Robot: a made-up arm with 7 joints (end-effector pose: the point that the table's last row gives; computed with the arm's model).
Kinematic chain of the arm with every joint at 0, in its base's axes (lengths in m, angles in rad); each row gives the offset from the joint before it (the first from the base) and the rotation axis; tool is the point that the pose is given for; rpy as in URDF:
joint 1: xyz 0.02 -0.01 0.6 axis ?
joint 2: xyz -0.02 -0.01 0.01 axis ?
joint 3: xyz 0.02 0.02 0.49 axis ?
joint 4: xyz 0.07 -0.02 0 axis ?
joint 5: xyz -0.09 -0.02 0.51 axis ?
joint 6: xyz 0.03 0.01 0 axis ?
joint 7: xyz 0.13 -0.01 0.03 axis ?
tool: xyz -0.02 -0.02 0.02 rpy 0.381 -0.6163 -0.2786
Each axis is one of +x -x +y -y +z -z.
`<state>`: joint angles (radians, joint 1 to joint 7).
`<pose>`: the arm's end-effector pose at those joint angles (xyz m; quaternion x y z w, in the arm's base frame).
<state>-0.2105 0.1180 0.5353 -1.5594 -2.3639 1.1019 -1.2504</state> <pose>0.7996 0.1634 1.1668 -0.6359 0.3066 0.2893 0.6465</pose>
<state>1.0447 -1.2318 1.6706 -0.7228 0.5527 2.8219 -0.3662</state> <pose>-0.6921 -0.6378 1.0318 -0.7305 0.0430 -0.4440 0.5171</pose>
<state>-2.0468 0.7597 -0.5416 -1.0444 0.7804 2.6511 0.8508</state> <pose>-0.6291 -0.6154 1.0087 0.4711 0.4575 0.6579 0.3687</pose>
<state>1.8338 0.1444 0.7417 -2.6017 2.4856 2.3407 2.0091</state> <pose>-0.2557 0.2935 0.5807 -0.5834 0.0564 -0.5586 0.5869</pose>
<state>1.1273 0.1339 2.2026 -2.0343 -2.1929 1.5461 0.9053</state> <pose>-0.6179 -0.0635 0.9381 -0.5726 0.6260 -0.4712 0.2415</pose>
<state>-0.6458 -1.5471 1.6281 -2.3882 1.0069 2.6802 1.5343</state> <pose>0.1601 0.5723 0.7103 0.1770 -0.7499 -0.4366 0.4645</pose>
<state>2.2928 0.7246 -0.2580 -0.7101 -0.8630 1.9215 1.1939</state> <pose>-0.5397 0.7415 1.1188 0.5108 -0.5975 0.3229 0.5272</pose>
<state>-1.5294 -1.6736 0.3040 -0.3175 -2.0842 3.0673 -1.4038</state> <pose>0.1116 0.9793 0.6693 0.7500 -0.5524 0.3100 0.1907</pose>
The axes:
joint 1: +z
joint 2: +y
joint 3: +z
joint 4: -y
joint 5: +z
joint 6: -y
joint 7: -z

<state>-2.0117 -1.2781 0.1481 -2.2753 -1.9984 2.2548 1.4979</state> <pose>0.1261 -0.0429 1.1686 -0.9719 -0.2178 -0.0516 0.0729</pose>
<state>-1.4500 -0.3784 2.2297 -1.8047 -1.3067 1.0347 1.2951</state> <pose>0.5617 0.5513 0.8627 -0.5910 -0.6575 0.0319 0.4664</pose>
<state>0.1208 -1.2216 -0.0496 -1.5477 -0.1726 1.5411 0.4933</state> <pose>-0.3254 -0.1213 1.4759 0.1895 -0.7955 -0.2267 0.5291</pose>
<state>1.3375 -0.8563 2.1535 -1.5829 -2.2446 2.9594 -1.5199</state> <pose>-0.5516 -0.5258 0.6838 0.5548 0.3817 0.2914 0.6794</pose>
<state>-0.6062 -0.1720 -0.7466 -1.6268 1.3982 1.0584 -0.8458</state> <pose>0.1089 -0.6507 1.2042 0.5546 -0.6820 -0.1120 0.4635</pose>
